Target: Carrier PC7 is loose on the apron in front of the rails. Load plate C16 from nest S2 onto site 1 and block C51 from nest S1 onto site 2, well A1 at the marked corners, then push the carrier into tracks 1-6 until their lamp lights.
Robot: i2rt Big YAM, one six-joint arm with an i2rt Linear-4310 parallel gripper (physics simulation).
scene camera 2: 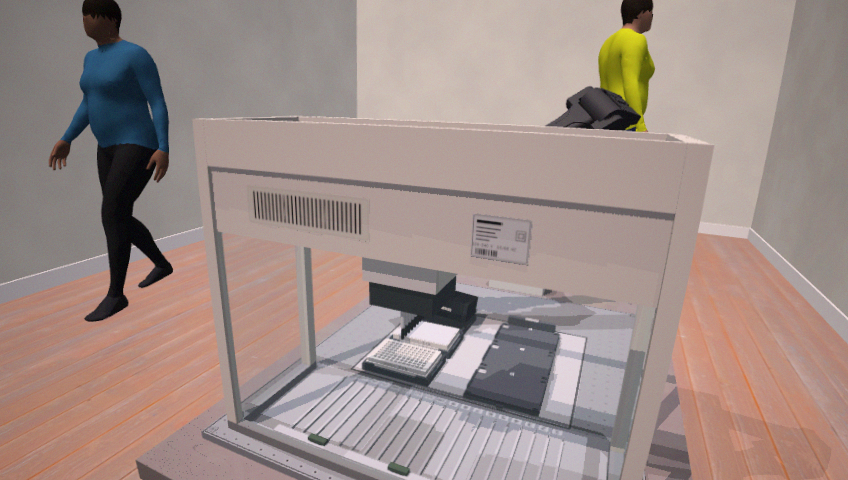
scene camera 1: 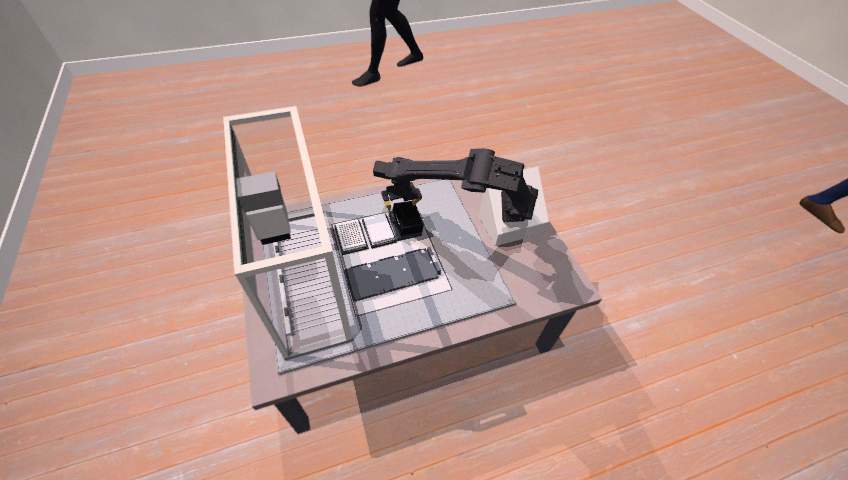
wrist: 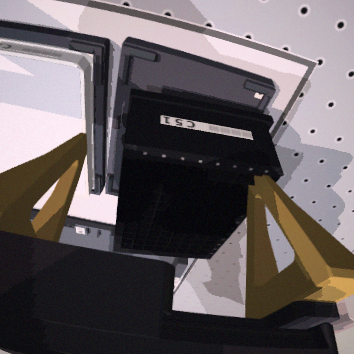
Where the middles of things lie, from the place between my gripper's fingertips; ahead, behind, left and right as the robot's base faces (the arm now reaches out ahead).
I see the black well plate [scene camera 1: 408, 219] 20 mm behind my hand, 40 mm to the left of it and 10 mm below it. Also, from my hand: grey head [scene camera 1: 269, 225] (420 mm ahead, 210 mm to the left, 270 mm above); then dark carrier [scene camera 1: 391, 273] (80 mm ahead, 260 mm to the left, 50 mm below).
